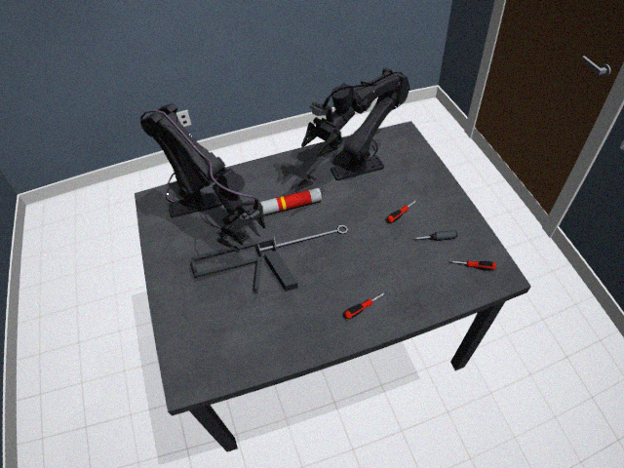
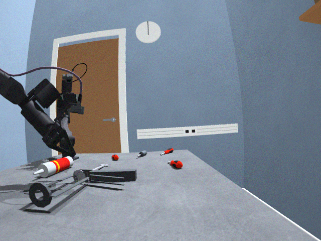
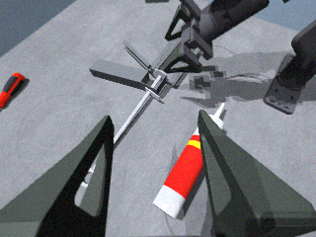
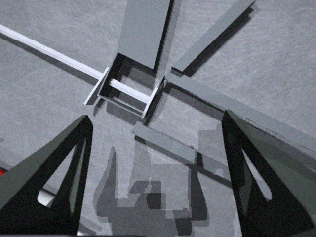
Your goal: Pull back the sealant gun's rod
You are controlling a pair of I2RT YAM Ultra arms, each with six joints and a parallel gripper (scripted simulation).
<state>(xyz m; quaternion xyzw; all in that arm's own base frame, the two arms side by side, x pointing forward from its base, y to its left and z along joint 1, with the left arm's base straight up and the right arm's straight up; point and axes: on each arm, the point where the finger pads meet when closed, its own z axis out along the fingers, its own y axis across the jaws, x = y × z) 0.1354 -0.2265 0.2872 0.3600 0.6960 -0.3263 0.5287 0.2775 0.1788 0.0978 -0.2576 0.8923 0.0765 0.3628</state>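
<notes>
Right now my right hand is 7 cm to the right of the thumb plate and 8 cm above it. Also, from my right hand: grey screwdriver (12 cm ahead, 60 cm to the left, 8 cm below); white cartridge (16 cm behind, 14 cm to the left, 7 cm below); rod (17 cm to the left, 8 cm below).
</notes>
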